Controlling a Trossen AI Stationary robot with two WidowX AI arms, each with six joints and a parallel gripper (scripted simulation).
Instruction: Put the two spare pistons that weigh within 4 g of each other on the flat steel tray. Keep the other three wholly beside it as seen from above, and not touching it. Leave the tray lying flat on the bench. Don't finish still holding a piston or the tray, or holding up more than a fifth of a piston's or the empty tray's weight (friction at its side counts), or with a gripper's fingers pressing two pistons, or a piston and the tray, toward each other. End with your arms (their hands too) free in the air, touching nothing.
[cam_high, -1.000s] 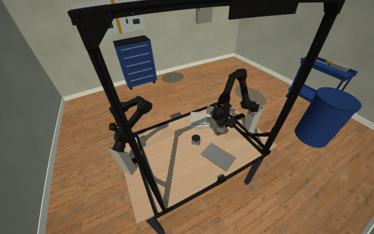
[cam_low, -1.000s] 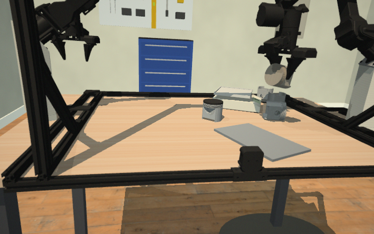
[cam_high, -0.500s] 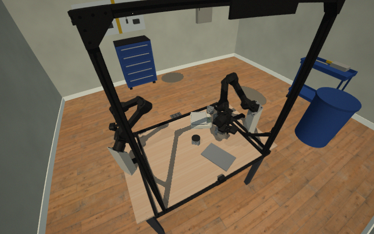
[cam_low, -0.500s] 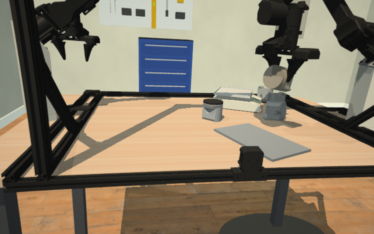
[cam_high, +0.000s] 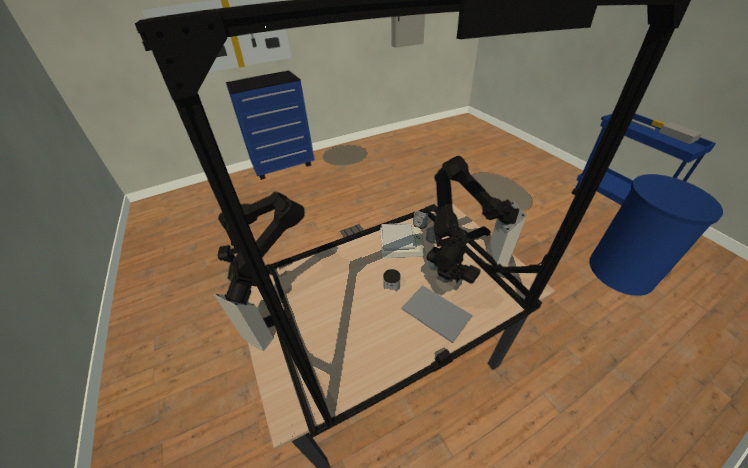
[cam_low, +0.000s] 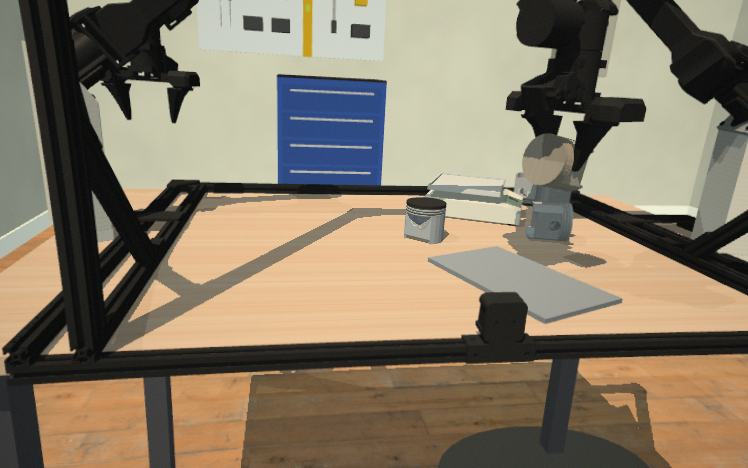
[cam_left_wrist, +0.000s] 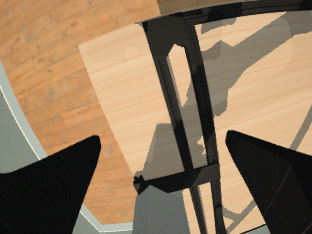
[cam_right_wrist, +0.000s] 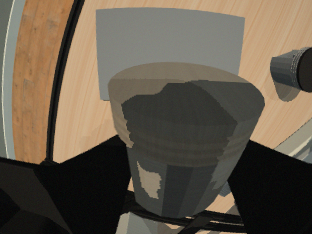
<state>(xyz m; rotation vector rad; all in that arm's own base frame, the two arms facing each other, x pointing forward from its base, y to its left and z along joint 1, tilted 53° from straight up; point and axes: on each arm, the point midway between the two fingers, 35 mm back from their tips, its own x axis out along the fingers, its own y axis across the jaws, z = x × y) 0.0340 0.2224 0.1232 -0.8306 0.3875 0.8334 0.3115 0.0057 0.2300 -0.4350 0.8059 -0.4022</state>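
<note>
Right now my right hand is 200 mm above the flat grey steel tray, 50 mm to the right of it and 20 mm past it. Also, from my right hand: white weighing scale 400 mm ahead, 170 mm below, 20 mm to the left; then tan piston 30 mm below, 10 mm to the left, 10 mm behind; then dark-topped piston 180 mm ahead, 160 mm to the left, 160 mm below.
</note>
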